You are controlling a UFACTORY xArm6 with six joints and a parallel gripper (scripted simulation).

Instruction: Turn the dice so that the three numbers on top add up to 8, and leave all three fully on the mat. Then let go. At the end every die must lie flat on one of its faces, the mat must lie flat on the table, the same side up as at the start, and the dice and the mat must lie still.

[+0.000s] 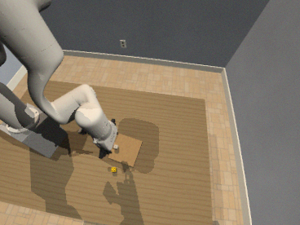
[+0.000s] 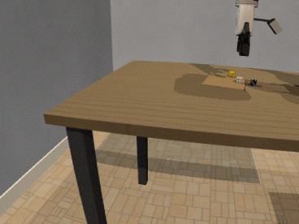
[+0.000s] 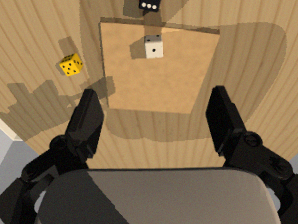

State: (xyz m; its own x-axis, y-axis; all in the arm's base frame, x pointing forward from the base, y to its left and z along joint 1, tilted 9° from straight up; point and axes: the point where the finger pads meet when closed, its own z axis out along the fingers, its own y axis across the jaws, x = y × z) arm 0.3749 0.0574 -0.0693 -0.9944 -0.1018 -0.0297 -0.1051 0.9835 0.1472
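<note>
My hand is 30 mm short of the yellow die, 110 mm to the left of it and 110 mm above it. The rest, counted from my hand: black die 50 mm behind, 10 mm to the right, 110 mm below; tan mat 50 mm ahead, 10 mm to the left, 110 mm below; white die 100 mm below.
</note>
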